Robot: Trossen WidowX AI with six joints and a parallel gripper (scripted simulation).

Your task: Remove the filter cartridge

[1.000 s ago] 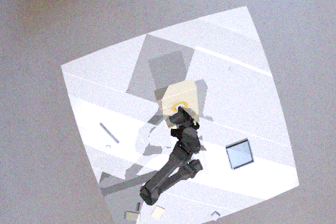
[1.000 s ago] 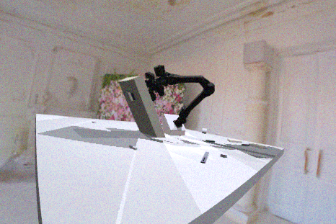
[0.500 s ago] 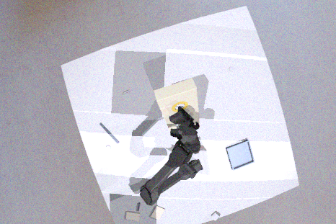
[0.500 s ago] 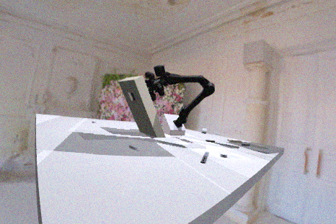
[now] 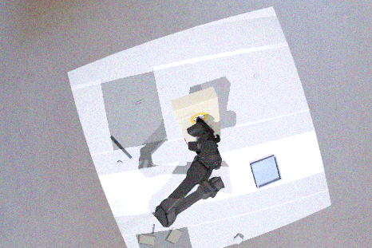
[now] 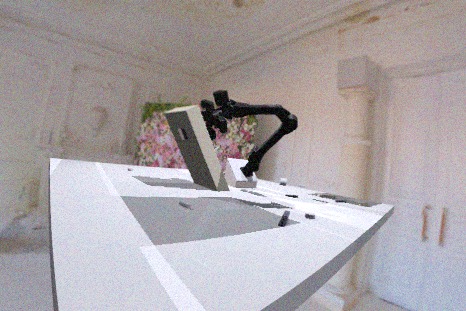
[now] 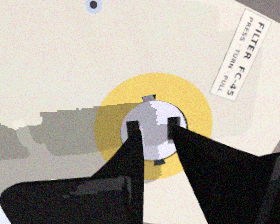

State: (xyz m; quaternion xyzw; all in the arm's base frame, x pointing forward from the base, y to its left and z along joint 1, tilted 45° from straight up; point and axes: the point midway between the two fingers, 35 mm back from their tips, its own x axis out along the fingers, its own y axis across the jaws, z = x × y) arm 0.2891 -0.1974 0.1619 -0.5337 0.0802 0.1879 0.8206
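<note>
My gripper tip is 1 cm short of the round filter cartridge and 1 cm above it. Also, from my gripper tip: cream service panel (9 cm below, 3 cm behind); blue-grey square tray (45 cm behind, 24 cm to the right, 24 cm below).
</note>
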